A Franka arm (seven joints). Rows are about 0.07 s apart.
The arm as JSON. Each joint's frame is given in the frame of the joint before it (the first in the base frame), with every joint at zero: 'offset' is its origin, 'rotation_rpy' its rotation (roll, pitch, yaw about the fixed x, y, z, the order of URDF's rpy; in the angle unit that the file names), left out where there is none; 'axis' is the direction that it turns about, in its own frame. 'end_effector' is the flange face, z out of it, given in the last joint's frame.
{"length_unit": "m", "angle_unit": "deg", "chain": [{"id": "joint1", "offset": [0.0, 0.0, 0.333], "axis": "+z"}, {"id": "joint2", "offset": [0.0, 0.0, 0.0], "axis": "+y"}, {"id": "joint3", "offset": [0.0, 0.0, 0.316], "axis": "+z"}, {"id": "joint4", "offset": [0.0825, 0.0, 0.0], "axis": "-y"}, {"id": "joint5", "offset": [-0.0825, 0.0, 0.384], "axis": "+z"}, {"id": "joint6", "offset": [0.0, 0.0, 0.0], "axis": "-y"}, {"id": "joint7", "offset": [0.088, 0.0, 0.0], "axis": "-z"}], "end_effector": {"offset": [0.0, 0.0, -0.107], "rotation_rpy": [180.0, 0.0, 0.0]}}
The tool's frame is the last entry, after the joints.
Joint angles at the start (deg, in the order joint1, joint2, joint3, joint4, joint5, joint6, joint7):
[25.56, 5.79, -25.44, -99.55, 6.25, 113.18, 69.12]
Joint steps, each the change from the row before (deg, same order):
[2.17, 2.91, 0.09, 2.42, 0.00, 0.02, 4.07]
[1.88, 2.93, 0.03, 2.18, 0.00, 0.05, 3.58]
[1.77, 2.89, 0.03, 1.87, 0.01, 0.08, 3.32]
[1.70, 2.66, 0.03, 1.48, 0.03, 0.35, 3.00]
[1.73, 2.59, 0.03, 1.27, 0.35, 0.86, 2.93]
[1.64, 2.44, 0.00, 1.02, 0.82, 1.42, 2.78]
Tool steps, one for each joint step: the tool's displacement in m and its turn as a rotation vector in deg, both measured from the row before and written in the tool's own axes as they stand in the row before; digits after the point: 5 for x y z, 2 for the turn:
[-0.02399, -0.01980, 0.01110, -0.56, 0.74, 1.54]
[-0.02252, -0.01643, 0.01319, -0.69, 0.79, 1.37]
[-0.02294, -0.01355, 0.01533, -0.84, 0.79, 1.21]
[-0.02306, -0.01079, 0.01567, -0.67, 0.77, 0.98]
[-0.02451, -0.00947, 0.01584, -0.21, 0.52, 1.00]
[-0.02402, -0.00783, 0.01551, 0.30, 0.09, 1.19]

